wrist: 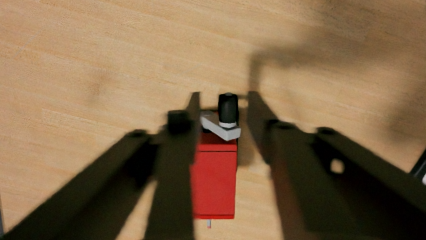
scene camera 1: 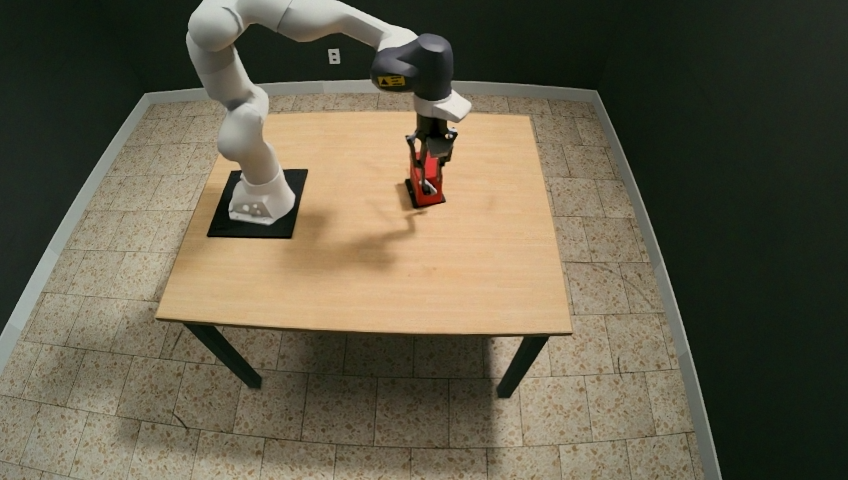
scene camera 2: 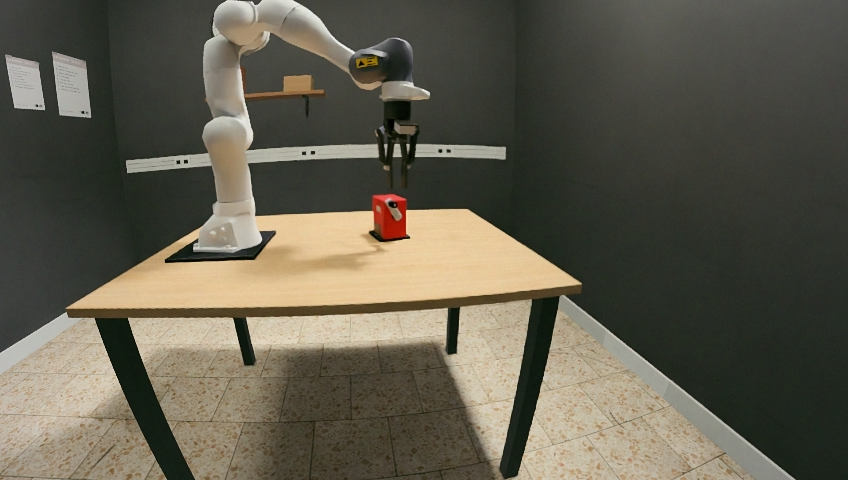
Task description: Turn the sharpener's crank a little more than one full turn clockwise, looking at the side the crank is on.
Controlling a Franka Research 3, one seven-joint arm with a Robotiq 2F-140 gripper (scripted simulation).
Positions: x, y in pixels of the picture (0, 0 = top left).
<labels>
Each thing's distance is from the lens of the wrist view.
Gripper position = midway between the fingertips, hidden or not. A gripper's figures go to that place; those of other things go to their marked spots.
my gripper (wrist: 223, 107): 17 cm
crank (wrist: 224, 125): 22 cm
</labels>
